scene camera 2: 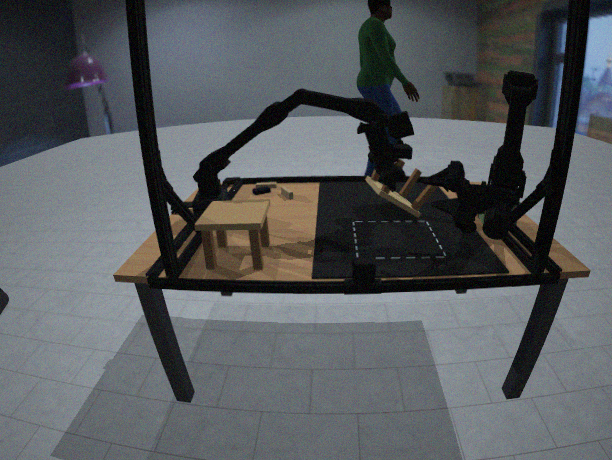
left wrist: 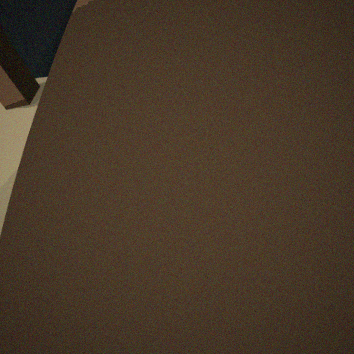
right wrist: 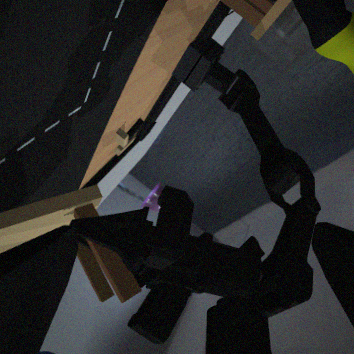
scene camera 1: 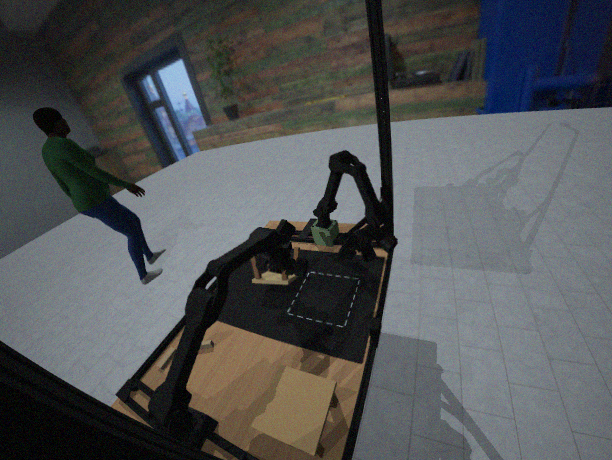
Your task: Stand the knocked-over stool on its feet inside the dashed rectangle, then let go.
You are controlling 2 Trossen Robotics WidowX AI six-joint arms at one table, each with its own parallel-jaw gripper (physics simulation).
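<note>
The small wooden stool hangs tilted, its seat low and its legs pointing up, just outside the dashed rectangle on the black mat. My left gripper is shut on one of its legs. That leg fills the left wrist view as a brown surface. My right gripper is open and empty, close beside the stool's raised legs.
A second, larger stool stands upright on the bare wood. Small loose blocks lie near the left arm's base. A green block sits under the right arm. A black post rises at the table edge. A person walks nearby.
</note>
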